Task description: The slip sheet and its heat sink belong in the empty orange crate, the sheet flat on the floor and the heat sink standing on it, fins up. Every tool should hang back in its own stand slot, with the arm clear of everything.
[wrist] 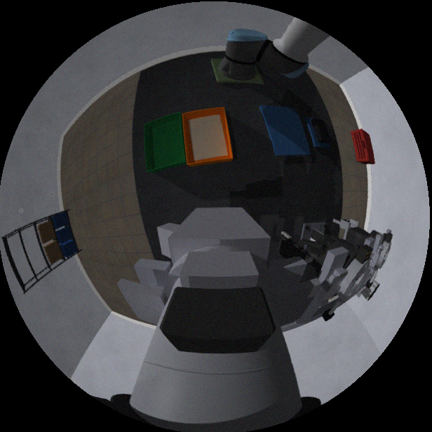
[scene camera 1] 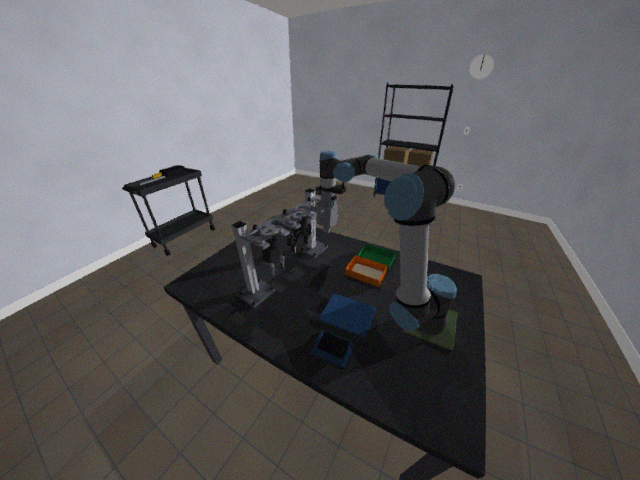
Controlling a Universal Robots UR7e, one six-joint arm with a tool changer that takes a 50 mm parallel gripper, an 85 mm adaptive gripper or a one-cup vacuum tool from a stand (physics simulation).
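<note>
The orange crate (scene camera 1: 384,279) (wrist: 230,145) stands on the table with a pale flat sheet (scene camera 1: 368,271) (wrist: 206,137) on its floor. No heat sink shows in that crate. A dark object (scene camera 1: 333,345) (wrist: 320,131) lies in a small blue tray (scene camera 1: 345,360); I cannot tell whether it is the heat sink. My gripper (scene camera 1: 329,227) hangs upright from the arm at the far end of the tool stand (scene camera 1: 247,263), well away from the crate. Its grey body fills the lower middle of the wrist view; whether its fingers are open or shut cannot be made out. Other tools (scene camera 1: 275,253) hang in the stand.
A green crate (scene camera 1: 391,260) (wrist: 166,142) adjoins the orange one. A blue flat-looking piece (scene camera 1: 347,314) (wrist: 285,131) lies near the small blue tray. The stand's posts and tools crowd the right side of the wrist view. The arm's base stands on a green plate (scene camera 1: 448,335) (wrist: 218,77).
</note>
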